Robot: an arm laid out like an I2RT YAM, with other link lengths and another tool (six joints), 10 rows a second.
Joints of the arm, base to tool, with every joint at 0 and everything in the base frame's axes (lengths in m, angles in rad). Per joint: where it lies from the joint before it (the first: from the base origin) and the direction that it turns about. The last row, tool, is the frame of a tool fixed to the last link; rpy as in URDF.
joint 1: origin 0.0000 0.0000 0.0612 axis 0 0 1
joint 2: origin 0.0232 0.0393 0.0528 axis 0 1 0
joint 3: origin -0.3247 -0.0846 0.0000 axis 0 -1 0
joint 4: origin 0.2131 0.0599 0.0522 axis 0 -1 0
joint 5: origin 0.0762 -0.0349 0.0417 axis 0 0 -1
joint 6: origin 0.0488 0.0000 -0.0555 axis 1 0 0
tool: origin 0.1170 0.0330 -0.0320 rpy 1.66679 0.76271 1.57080
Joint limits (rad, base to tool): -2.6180..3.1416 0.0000..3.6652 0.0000..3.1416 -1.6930..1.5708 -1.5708..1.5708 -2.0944..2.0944
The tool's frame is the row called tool.
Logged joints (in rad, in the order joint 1, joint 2, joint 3, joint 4, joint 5, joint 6), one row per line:
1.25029 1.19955 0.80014 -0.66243 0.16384 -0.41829
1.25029 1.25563 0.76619 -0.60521 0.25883 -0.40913
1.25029 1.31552 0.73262 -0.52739 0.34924 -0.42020
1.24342 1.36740 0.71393 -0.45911 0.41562 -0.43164
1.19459 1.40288 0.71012 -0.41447 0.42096 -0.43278
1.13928 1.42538 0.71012 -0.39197 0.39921 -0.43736
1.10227 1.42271 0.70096 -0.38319 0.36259 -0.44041
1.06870 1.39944 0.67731 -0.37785 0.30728 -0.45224
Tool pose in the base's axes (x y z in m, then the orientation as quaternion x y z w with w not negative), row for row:
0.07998 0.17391 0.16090 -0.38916 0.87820 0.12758 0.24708
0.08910 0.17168 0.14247 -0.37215 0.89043 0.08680 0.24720
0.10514 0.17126 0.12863 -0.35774 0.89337 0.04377 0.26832
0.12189 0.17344 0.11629 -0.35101 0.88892 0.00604 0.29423
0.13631 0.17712 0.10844 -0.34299 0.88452 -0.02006 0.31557
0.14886 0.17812 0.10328 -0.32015 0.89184 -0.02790 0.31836
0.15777 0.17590 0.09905 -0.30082 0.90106 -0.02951 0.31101
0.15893 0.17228 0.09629 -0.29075 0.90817 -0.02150 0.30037
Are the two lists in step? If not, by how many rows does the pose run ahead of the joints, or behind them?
The pose runs 1 row behind the joints: the pose in row i belongs to the joints in row i - 1.
